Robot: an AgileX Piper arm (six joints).
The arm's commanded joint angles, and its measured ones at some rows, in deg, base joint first. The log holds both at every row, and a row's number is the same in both.
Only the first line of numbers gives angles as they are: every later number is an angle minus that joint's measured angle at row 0.
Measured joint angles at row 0:
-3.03, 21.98, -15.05, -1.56, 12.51, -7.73
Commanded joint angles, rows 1 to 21:
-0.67, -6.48, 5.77, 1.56, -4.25, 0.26
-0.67, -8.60, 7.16, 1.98, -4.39, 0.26
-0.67, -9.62, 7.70, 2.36, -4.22, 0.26
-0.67, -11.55, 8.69, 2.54, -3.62, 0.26
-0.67, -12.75, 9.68, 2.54, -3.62, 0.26
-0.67, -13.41, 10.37, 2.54, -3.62, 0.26
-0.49, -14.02, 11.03, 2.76, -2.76, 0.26
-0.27, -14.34, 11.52, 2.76, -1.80, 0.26
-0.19, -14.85, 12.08, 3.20, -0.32, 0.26
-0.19, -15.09, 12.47, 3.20, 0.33, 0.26
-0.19, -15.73, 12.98, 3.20, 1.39, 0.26
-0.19, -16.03, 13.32, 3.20, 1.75, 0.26
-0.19, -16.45, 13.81, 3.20, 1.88, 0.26
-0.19, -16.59, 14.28, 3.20, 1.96, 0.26
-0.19, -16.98, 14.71, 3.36, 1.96, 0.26
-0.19, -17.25, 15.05, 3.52, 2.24, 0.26
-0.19, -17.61, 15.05, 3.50, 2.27, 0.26
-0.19, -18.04, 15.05, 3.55, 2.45, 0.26
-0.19, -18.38, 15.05, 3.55, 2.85, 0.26
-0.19, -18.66, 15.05, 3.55, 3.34, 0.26
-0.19, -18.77, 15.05, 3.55, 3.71, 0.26
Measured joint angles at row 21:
-0.18, -17.65, 14.74, 3.26, 2.68, 0.15
